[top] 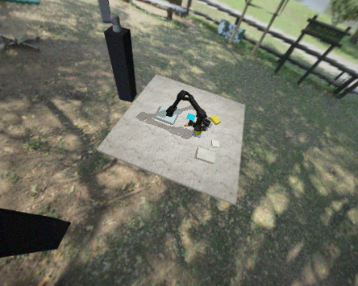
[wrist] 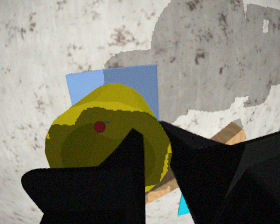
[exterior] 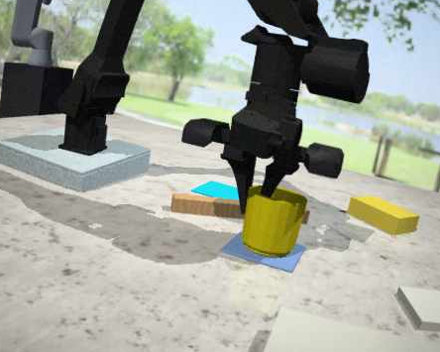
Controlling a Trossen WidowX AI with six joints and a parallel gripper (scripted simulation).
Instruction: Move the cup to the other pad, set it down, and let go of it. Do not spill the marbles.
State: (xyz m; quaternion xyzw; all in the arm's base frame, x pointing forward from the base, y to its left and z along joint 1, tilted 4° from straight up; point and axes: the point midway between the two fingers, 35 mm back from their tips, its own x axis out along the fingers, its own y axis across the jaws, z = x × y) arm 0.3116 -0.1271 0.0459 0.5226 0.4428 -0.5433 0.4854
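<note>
The blue pad lies 30 mm ahead of my gripper tip, 10 mm to the right of it and 50 mm below it. From my gripper tip the other things lie so: yellow cup 20 mm ahead; wooden bar 20 mm behind, 100 mm to the left, 40 mm below.
</note>
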